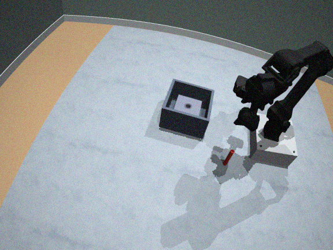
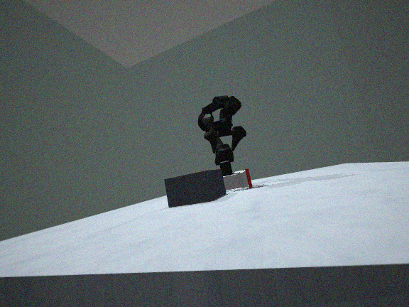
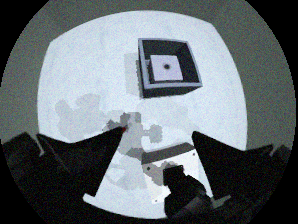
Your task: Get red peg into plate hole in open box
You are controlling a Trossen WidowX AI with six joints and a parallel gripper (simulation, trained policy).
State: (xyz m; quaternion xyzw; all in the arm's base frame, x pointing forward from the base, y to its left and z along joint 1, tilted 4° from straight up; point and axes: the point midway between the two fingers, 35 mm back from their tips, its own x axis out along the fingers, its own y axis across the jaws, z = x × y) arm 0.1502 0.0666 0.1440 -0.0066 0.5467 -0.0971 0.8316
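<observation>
The red peg is 130 mm below my gripper tip, 80 mm to the left of it and 20 mm behind it. Round my gripper tip: pale plate: 160 mm ahead, 120 mm below, 70 mm to the right; then dark box: 160 mm ahead, 140 mm below, 70 mm to the right.
</observation>
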